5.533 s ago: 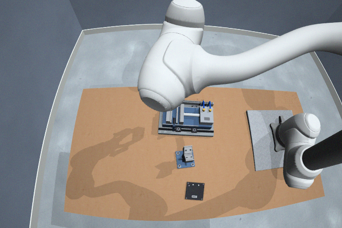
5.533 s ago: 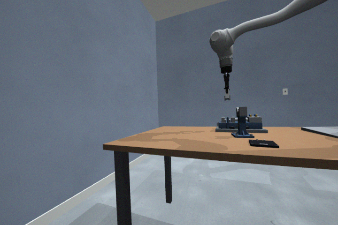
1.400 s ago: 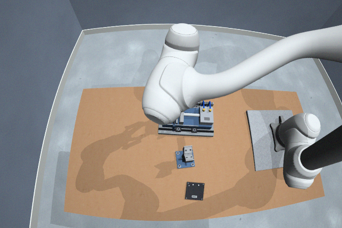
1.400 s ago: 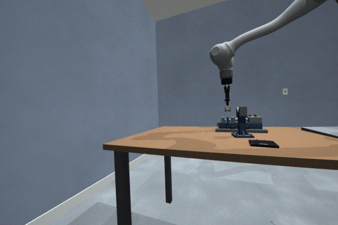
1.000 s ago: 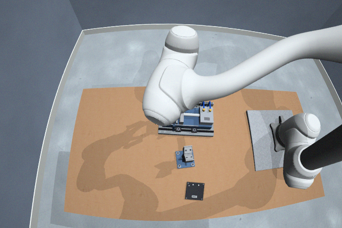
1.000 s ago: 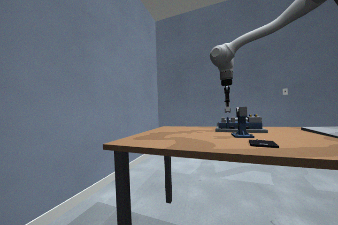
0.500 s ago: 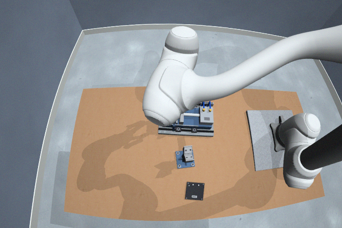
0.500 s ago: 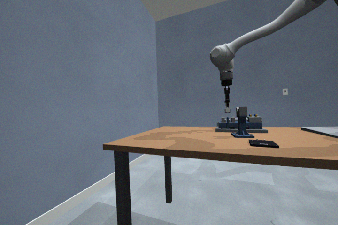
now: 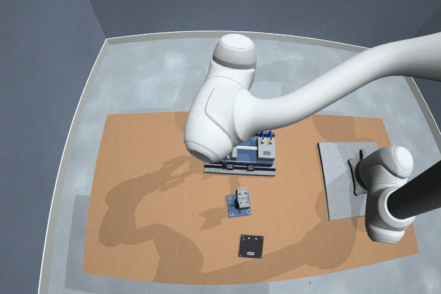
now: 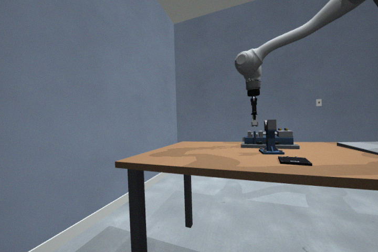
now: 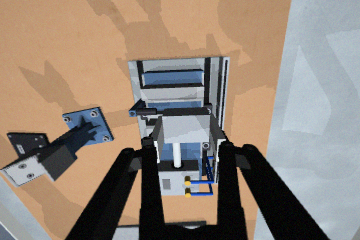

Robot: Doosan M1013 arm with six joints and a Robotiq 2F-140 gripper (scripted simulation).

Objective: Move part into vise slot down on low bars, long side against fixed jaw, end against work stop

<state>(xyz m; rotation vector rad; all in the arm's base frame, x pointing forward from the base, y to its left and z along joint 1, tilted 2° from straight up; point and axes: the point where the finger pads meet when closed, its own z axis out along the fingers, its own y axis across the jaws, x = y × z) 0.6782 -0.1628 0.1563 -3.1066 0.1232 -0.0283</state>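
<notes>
My hand is 3 cm above the part. From my hand the other things lie so: cylinder rod 8 cm behind, 3 cm to the left, 9 cm below; then work stop 1 cm ahead, 7 cm to the left, 8 cm below; then fixed jaw 3 cm ahead, 2 cm to the left, 9 cm below.
</notes>
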